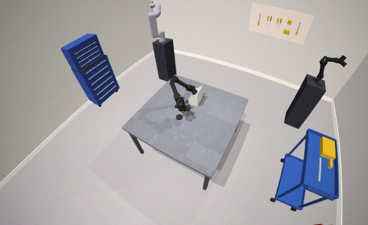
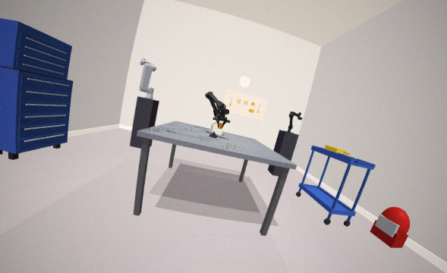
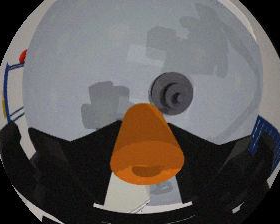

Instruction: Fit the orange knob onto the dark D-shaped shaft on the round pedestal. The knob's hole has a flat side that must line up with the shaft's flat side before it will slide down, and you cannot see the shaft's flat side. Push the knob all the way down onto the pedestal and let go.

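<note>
Right now my gripper tip is 30 mm short of the dark round pedestal, 50 mm to the left of it and 80 mm above it. The rest, counted from my gripper tip: orange knob 20 mm above.
</note>
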